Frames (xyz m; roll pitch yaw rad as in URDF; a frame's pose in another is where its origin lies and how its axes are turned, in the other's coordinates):
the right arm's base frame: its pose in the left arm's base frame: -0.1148 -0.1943 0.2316 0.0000 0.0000 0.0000
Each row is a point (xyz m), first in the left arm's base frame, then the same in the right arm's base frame.
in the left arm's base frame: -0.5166 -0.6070 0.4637
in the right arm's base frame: -0.4018 -0.4127 0.2321
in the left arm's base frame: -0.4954 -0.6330 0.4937
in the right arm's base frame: -0.3806 -0.4387 0.2621
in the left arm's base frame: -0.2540 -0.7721 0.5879
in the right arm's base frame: -0.1392 -0.5778 0.3563
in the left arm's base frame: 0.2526 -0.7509 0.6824
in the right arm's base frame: 0.3674 -0.5566 0.4508
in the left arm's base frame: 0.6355 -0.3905 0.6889
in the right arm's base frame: 0.7503 -0.1962 0.4573
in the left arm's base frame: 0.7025 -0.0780 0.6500
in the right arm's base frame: 0.8173 0.1163 0.4184
